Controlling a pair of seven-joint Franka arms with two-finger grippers.
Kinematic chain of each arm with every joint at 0, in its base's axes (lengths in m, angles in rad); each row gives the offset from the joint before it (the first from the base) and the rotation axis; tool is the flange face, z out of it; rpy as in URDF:
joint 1: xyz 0 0 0.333 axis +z
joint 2: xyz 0 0 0 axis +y
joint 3: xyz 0 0 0.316 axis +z
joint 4: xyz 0.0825 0 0 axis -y
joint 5: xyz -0.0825 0 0.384 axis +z
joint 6: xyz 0 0 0 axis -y
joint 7: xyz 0.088 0 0 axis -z
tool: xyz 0 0 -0.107 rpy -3.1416 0 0
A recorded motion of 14 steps. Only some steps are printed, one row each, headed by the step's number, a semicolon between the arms.
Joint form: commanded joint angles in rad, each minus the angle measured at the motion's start. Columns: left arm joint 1, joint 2, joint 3, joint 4, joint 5, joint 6, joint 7; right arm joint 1, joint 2, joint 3, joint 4, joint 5, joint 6, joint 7.
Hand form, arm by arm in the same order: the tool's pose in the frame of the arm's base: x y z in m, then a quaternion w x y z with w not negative. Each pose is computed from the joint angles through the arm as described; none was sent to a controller.
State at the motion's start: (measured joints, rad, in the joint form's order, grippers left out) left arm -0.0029 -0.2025 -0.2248 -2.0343 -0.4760 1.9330 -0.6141; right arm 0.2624 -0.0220 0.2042 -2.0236 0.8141 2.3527 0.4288
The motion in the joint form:
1: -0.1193 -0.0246 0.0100 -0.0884 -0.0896 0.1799 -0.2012; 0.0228 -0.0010 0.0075 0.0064 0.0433 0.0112 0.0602
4: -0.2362 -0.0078 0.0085 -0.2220 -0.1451 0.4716 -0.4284; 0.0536 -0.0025 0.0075 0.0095 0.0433 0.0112 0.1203
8: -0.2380 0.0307 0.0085 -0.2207 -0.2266 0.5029 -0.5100; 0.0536 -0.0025 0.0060 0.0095 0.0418 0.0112 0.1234
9: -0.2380 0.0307 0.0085 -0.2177 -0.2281 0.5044 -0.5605; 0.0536 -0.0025 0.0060 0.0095 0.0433 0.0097 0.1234
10: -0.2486 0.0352 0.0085 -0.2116 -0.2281 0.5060 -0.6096; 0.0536 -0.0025 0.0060 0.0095 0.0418 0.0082 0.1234
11: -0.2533 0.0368 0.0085 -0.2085 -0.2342 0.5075 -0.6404; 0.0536 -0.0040 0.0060 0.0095 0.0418 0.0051 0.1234
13: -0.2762 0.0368 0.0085 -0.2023 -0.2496 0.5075 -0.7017; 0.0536 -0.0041 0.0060 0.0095 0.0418 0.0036 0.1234
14: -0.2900 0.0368 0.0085 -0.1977 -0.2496 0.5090 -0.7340; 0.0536 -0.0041 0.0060 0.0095 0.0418 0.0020 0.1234
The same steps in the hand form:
1: 0.4727 -0.1992 0.5324 0.24987 0.90509 0.34207 -0.03696; 0.5066 0.2862 0.5038 0.37783 -0.89580 0.23371 0.01281
4: 0.4590 -0.2342 0.4860 0.27879 0.84824 0.44966 -0.02401; 0.4977 0.3019 0.5063 0.37827 -0.89196 0.24600 0.02838
8: 0.4669 -0.2353 0.4704 0.29333 0.80665 0.50974 -0.05859; 0.4981 0.3011 0.5062 0.37781 -0.89170 0.24766 0.02836
9: 0.4675 -0.2355 0.4720 0.29374 0.79288 0.52993 -0.06511; 0.4980 0.3012 0.5061 0.37807 -0.89152 0.24780 0.02936
10: 0.4667 -0.2411 0.4729 0.29302 0.78220 0.54492 -0.07326; 0.4978 0.3013 0.5060 0.37742 -0.89196 0.24716 0.02969
11: 0.4664 -0.2436 0.4737 0.29415 0.77314 0.55625 -0.07949; 0.4973 0.3014 0.5066 0.37740 -0.89216 0.24636 0.03049
13: 0.4616 -0.2548 0.4768 0.29636 0.75802 0.57315 -0.09526; 0.4971 0.3015 0.5066 0.37724 -0.89228 0.24609 0.03112
14: 0.4589 -0.2616 0.4792 0.29653 0.75241 0.57949 -0.10067; 0.4970 0.3016 0.5064 0.37703 -0.89242 0.24582 0.03183

